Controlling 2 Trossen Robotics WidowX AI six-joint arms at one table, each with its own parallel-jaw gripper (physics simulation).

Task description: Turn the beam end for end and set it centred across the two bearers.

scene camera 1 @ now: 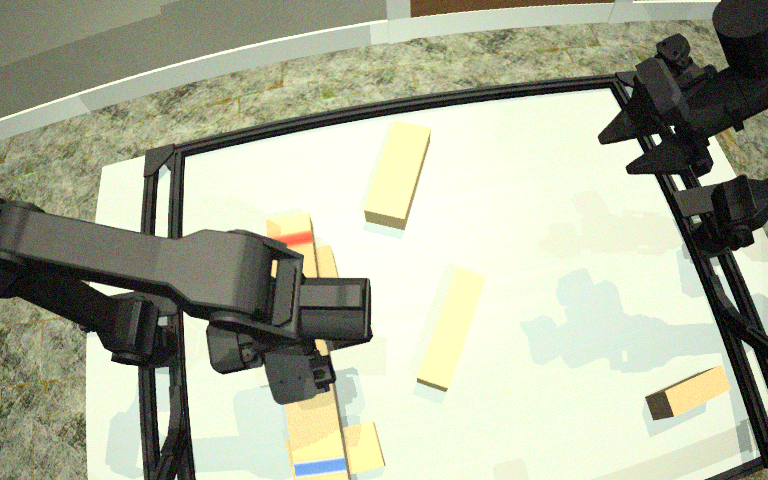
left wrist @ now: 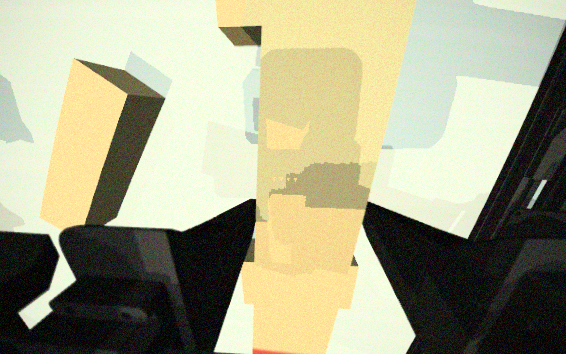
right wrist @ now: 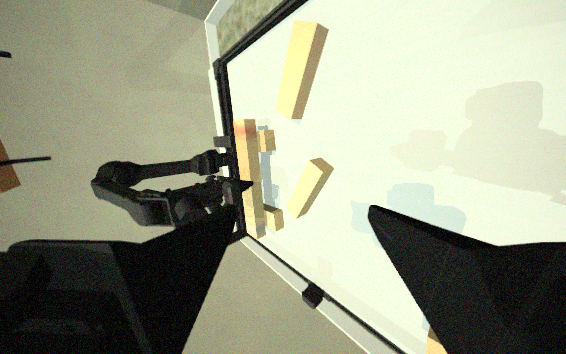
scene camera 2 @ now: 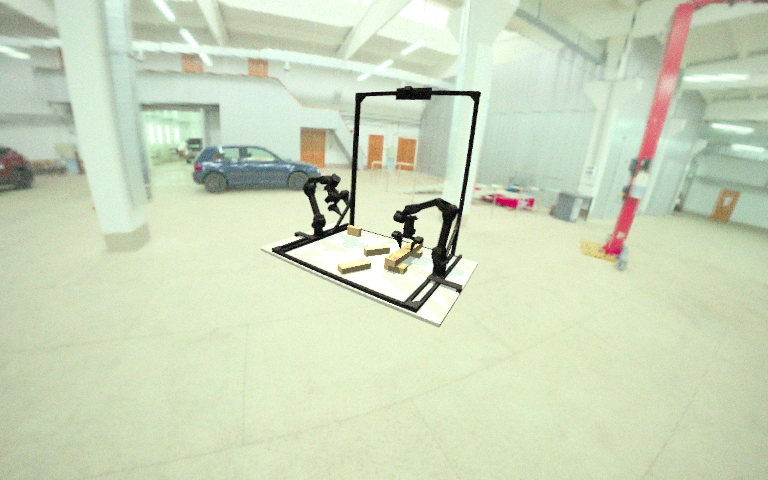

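Where they show: left gripper, fingertip midpoint: point(left wrist: 308, 206) point(right wrist: 247, 181) point(scene camera 2: 405, 250); right gripper, fingertip midpoint: point(scene camera 1: 613, 156) point(right wrist: 301, 211) point(scene camera 2: 344, 211); left arm's base, origin of the base link: point(scene camera 1: 158, 347) point(right wrist: 230, 158) point(scene camera 2: 438, 274); right arm's base, origin of the base link: point(scene camera 1: 709, 239) point(scene camera 2: 318, 235).
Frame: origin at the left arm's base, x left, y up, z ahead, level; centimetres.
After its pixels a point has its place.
The long beam point(scene camera 1: 313, 424) {x -14.9, y 6.8, z 24.0 cm} point(scene camera 2: 398, 256) {x 7.6, y 6.9, z 22.3 cm} point(left wrist: 317, 105) {x -10.6, y 6.8, z 24.3 cm} point(right wrist: 248, 158) {x 3.1, y 6.6, z 27.0 cm} lies across two short bearers, one at its far end point(scene camera 1: 327, 262) {x 8.2, y 1.9, z 28.4 cm} point(right wrist: 267, 140) {x 7.8, y 0.9, z 29.4 cm} and one at its near end point(scene camera 1: 363, 448) {x -18.7, y 1.9, z 29.2 cm} point(right wrist: 274, 218) {x -16.9, y 1.7, z 30.9 cm}, at the table's left. Its red stripe point(scene camera 1: 294, 238) {x 10.4, y 6.9, z 24.8 cm} is at the far end and its blue stripe point(scene camera 1: 320, 467) {x -20.3, y 6.8, z 24.0 cm} at the near end. My left gripper point(scene camera 1: 322, 357) {x -4.7, y 6.1, z 24.0 cm} point(scene camera 2: 407, 243) {x -4.7, y 6.1, z 24.0 cm} point(left wrist: 308, 206) {x -4.7, y 6.1, z 24.0 cm} is down over the beam's middle, fingers shut against its two sides. My right gripper point(scene camera 2: 339, 200) {x 4.8, y 23.9, z 63.5 cm} point(right wrist: 301, 211) {x 4.8, y 23.9, z 63.5 cm} is open, empty and raised far from the beam.
Two loose pale blocks lie on the table, one at the back point(scene camera 1: 396, 176) {x 20.4, y 1.9, z 40.9 cm} point(right wrist: 300, 70) {x 22.2, y 1.9, z 44.0 cm} and one in the middle point(scene camera 1: 451, 329) {x -5.1, y 2.5, z 43.6 cm} point(right wrist: 310, 186) {x -2.5, y 2.5, z 46.7 cm}. A black frame rail point(scene camera 1: 287, 125) {x 36.4, y 0.1, z 24.2 cm} runs along the table's edges. Another block point(scene camera 2: 354, 230) {x -20.8, y 2.5, z 74.5 cm} lies near the right arm's base.
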